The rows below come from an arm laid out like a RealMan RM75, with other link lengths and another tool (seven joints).
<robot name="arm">
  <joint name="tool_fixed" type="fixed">
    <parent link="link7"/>
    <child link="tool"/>
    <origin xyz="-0.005 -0.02 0.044" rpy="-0.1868 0 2.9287"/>
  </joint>
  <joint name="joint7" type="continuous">
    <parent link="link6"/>
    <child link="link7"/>
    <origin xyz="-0.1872 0 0" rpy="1.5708 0 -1.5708"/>
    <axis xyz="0 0 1"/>
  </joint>
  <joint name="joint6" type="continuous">
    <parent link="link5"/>
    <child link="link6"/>
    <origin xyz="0 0 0" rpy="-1.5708 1.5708 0"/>
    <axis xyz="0 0 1"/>
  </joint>
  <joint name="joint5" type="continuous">
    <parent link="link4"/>
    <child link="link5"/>
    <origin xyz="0.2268 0 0" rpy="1.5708 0 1.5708"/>
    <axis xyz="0 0 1"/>
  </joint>
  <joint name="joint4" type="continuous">
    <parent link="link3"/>
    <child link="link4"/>
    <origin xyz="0 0 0" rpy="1.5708 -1.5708 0"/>
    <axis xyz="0 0 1"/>
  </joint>
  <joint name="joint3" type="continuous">
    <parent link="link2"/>
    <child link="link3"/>
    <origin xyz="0.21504 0 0" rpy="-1.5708 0 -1.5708"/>
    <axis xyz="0 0 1"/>
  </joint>
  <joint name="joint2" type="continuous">
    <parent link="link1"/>
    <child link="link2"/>
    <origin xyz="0 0 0" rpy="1.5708 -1.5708 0"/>
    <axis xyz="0 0 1"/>
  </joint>
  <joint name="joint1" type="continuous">
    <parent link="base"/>
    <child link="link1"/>
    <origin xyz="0 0 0.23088" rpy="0 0 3.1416"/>
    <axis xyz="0 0 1"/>
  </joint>
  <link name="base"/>
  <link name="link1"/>
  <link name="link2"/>
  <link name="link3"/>
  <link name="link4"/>
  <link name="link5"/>
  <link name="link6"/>
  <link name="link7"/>
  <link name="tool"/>
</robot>
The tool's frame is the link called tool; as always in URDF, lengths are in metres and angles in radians. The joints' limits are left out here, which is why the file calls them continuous.
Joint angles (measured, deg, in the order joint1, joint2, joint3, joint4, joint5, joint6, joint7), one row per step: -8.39 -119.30 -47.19 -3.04 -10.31 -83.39 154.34; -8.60 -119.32 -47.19 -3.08 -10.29 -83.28 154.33; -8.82 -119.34 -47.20 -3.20 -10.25 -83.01 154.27; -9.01 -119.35 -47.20 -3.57 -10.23 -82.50 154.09; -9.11 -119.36 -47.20 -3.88 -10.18 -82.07 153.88; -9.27 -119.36 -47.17 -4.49 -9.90 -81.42 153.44; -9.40 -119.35 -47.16 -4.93 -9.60 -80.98 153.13; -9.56 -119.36 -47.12 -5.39 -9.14 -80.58 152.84; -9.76 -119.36 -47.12 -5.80 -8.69 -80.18 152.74; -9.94 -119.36 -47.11 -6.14 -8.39 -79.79 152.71; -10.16 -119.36 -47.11 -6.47 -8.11 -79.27 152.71; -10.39 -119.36 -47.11 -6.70 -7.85 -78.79 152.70; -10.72 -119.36 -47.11 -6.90 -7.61 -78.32 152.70; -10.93 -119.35 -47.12 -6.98 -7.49 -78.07 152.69; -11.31 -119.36 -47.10 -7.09 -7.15 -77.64 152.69; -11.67 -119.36 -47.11 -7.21 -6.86 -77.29 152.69; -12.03 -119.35 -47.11 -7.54 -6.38 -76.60 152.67; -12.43 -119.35 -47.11 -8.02 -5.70 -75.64 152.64; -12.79 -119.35 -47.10 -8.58 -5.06 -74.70 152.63
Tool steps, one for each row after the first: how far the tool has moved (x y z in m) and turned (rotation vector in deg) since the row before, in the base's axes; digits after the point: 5 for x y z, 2 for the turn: 0.00092 0.00121 -0.00041 -0.05 0.01 -0.16; 0.00083 0.00145 -0.00078 -0.11 0.01 -0.09; 0.00112 0.00193 -0.00130 -0.16 -0.11 0.03; 0.00072 0.00121 -0.00122 -0.18 -0.14 0.09; 0.00217 0.00169 -0.00257 -0.47 -0.35 -0.02; 0.00182 0.00110 -0.00198 -0.39 -0.23 -0.10; 0.00263 0.00084 -0.00260 -0.53 -0.23 -0.29; 0.00244 0.00106 -0.00227 -0.43 -0.03 -0.37; 0.00181 0.00109 -0.00178 -0.30 0.04 -0.27; 0.00144 0.00136 -0.00189 -0.31 0.15 -0.22; 0.00103 0.00121 -0.00170 -0.31 0.19 -0.18; 0.00135 0.00170 -0.00160 -0.29 0.21 -0.26; 0.00065 0.00108 -0.00072 -0.14 0.13 -0.14; 0.00144 0.00143 -0.00188 -0.39 0.28 -0.35; 0.00153 0.00153 -0.00144 -0.29 0.21 -0.35; 0.00172 0.00157 -0.00262 -0.50 0.33 -0.35; 0.00212 0.00163 -0.00374 -0.70 0.45 -0.41; 0.00246 0.00162 -0.00361 -0.64 0.40 -0.44
